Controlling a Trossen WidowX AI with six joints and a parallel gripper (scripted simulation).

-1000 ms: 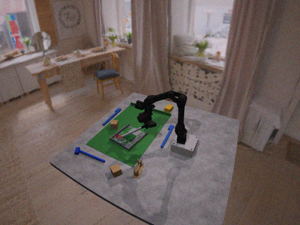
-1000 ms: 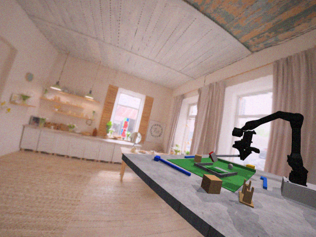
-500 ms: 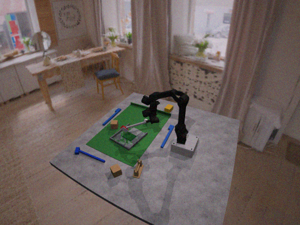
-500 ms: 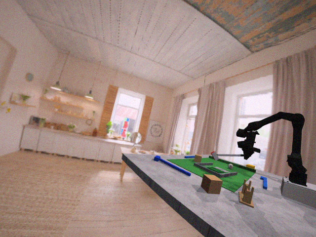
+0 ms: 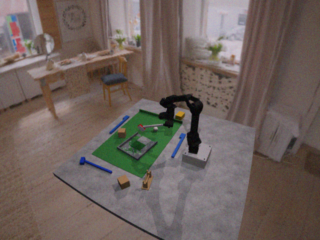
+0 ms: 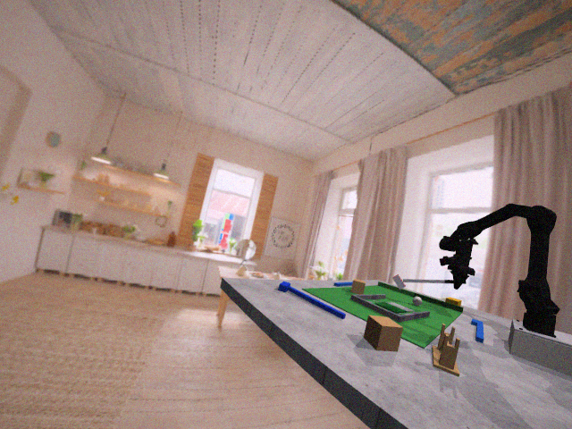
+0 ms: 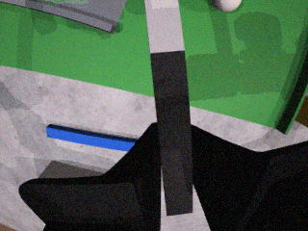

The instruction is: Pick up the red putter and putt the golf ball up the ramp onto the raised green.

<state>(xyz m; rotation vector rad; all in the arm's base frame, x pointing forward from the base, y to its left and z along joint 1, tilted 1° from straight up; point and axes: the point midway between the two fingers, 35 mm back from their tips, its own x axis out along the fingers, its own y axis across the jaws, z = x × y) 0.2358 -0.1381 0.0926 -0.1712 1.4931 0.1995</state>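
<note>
Right now my gripper tip is 11 cm short of the red putter and 3 cm to the right of it. Round my gripper tip: wooden stand: 47 cm to the left, 10 cm below, 1 cm behind; white golf ball: 15 cm ahead, 11 cm below, 7 cm to the right; yellow cube: 36 cm to the right, 11 cm below.
</note>
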